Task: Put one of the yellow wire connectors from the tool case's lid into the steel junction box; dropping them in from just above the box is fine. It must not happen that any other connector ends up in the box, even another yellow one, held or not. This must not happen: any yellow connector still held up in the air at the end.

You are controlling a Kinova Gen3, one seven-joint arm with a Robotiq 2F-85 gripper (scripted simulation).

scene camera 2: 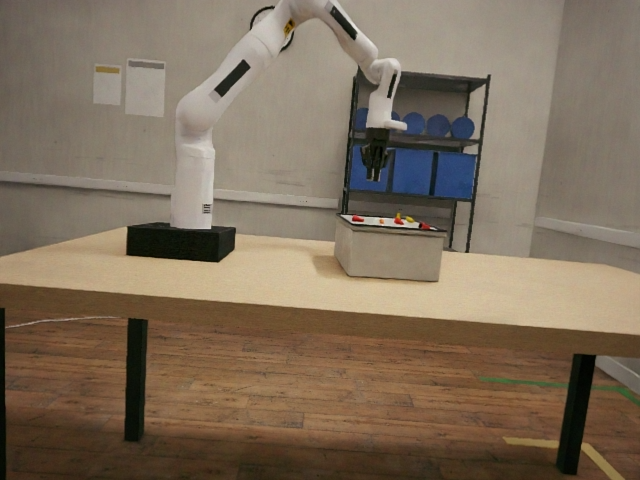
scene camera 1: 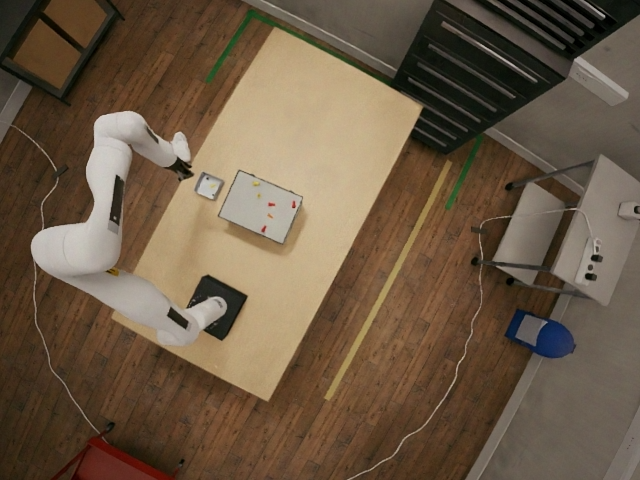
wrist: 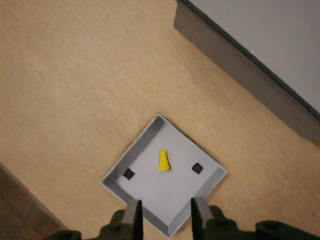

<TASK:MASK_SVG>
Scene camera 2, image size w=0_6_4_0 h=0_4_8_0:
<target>my gripper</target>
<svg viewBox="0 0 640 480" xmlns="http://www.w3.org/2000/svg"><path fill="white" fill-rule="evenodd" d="M369 127L366 128L365 139L368 141L366 146L360 147L363 166L367 168L367 181L379 182L381 169L386 168L391 155L391 151L386 149L386 142L390 139L390 129Z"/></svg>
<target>grey tool case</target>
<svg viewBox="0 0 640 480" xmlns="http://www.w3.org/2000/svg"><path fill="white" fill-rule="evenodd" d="M336 213L334 255L348 276L427 282L439 281L443 237L447 236L447 230L426 223L425 225L430 226L430 229L418 228L419 223L423 222L414 220L415 222L411 223L407 222L406 218L400 218L404 222L404 225L394 223L396 217ZM353 215L364 219L364 222L352 221Z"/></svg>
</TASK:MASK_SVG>
